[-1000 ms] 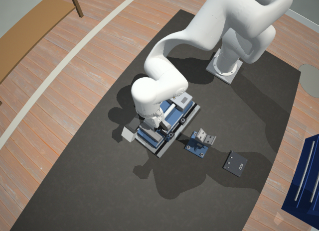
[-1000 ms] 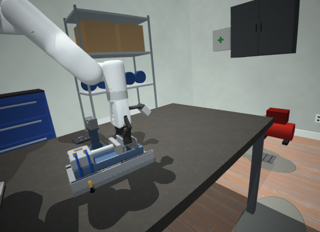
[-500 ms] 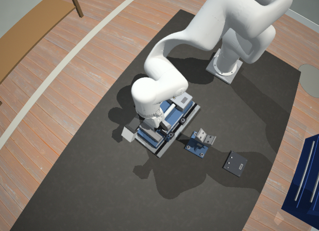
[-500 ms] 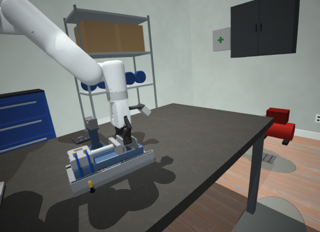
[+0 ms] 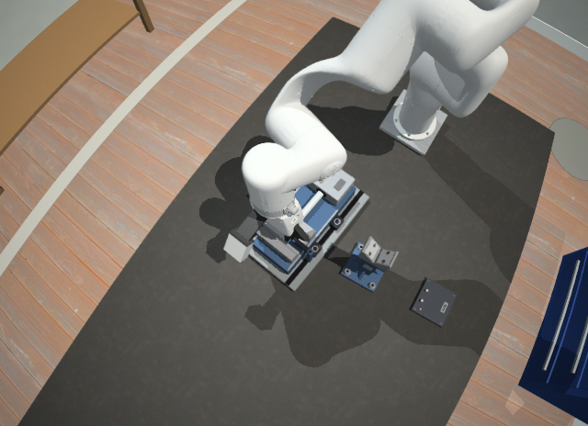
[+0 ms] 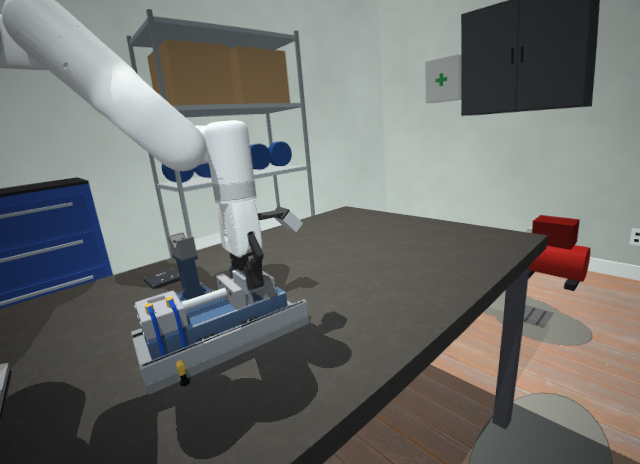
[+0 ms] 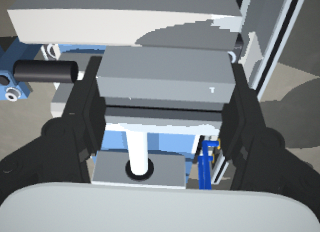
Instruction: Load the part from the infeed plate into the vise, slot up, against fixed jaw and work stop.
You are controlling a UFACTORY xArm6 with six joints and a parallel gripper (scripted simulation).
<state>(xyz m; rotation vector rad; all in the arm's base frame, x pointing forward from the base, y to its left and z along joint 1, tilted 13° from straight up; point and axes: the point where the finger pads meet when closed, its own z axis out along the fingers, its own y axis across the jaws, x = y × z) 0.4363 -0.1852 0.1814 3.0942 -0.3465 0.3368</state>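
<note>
Right now the part is right at my hand. Round my hand: moving jaw 3 cm behind, 3 cm to the left, 3 cm below; fixed jaw 4 cm ahead, 1 cm to the left, 3 cm below; work stop 2 cm ahead, 6 cm to the left, 2 cm below.
</note>
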